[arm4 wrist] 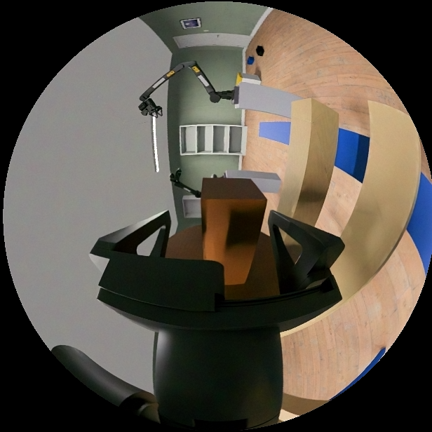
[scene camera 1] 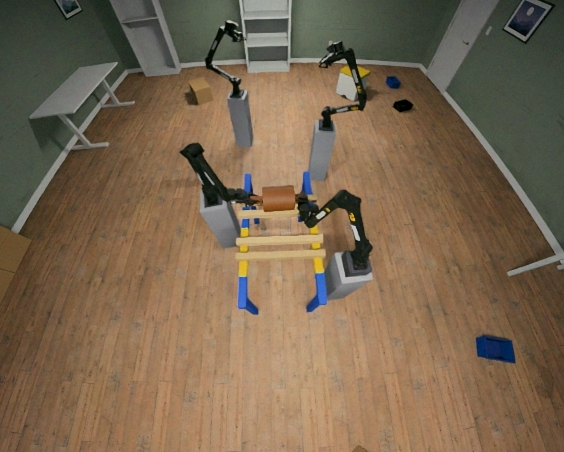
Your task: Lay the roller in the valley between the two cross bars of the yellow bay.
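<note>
The brown-orange roller [scene camera 1: 278, 198] is level over the far pair of cross bars in scene camera 1; contact is unclear. The yellow bay [scene camera 1: 243, 269] is nearer, with two pale cross bars [scene camera 1: 280, 241] [scene camera 1: 280, 255]. In the arm4 wrist view, arm4's gripper [arm4 wrist: 220, 212] is open, its fingers standing apart on either side of the roller's square end [arm4 wrist: 233, 232]. In scene camera 1, the near-left arm's gripper [scene camera 1: 256, 199] and the near-right arm's gripper [scene camera 1: 303, 201] are at the roller's ends. The far-left gripper [scene camera 1: 241, 37] and far-right gripper [scene camera 1: 322, 64] are away from it.
Pale wooden bars [arm4 wrist: 312, 155] [arm4 wrist: 387, 180] run beside the roller's end in the wrist view. Blue rail ends [scene camera 1: 243, 292] [scene camera 1: 320, 288] stand at the frame's near side. Grey pedestals [scene camera 1: 218, 222] [scene camera 1: 341, 280] flank it. A blue bin [scene camera 1: 495, 348] lies at right.
</note>
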